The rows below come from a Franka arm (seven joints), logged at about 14 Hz.
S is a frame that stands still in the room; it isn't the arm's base.
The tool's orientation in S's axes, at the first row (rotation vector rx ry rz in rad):
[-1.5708 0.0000 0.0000]
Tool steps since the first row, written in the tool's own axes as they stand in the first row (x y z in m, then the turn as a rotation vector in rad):
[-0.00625 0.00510 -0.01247 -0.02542 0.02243 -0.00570]
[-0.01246 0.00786 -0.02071 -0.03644 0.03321 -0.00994]
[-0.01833 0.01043 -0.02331 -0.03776 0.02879 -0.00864]
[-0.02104 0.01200 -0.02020 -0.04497 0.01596 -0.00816]
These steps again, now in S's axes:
[-0.00625 -0.01247 -0.00510 -0.02542 -0.00570 -0.02243]
[-0.01246 -0.02071 -0.00786 -0.03644 -0.00994 -0.03321]
[-0.01833 -0.02331 -0.01043 -0.03776 -0.00864 -0.02879]
[-0.02104 -0.02020 -0.01200 -0.04497 -0.00816 -0.01596]

